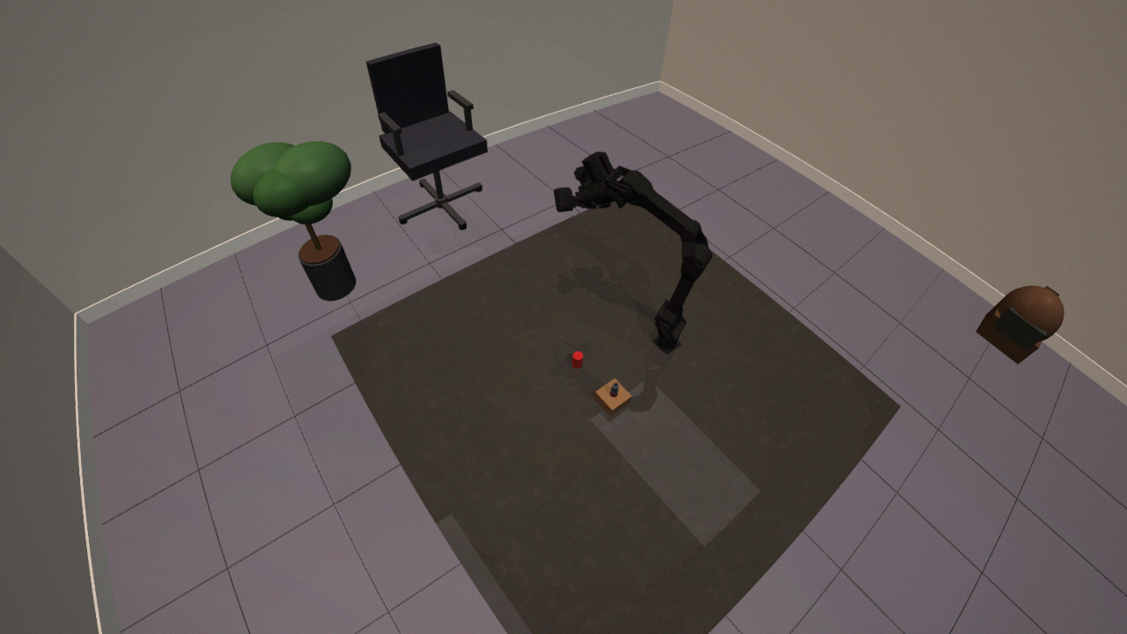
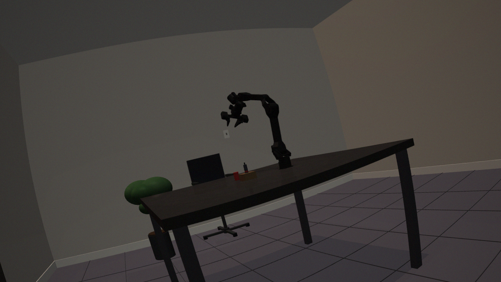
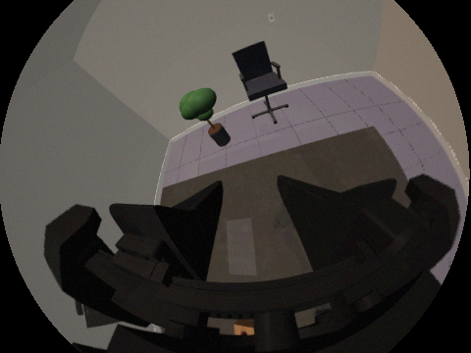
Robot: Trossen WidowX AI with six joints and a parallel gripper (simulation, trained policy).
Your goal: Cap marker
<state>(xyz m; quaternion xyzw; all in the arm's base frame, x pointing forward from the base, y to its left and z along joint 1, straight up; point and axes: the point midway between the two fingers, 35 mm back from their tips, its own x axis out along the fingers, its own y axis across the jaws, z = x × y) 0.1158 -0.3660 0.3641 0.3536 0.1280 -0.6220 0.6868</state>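
The red cap lies 15 cm ahead of my gripper tip, 29 cm to the left of it and 32 cm below it. The rest, counted from my gripper tip: tan holder block 15 cm ahead, 44 cm to the left, 32 cm below.
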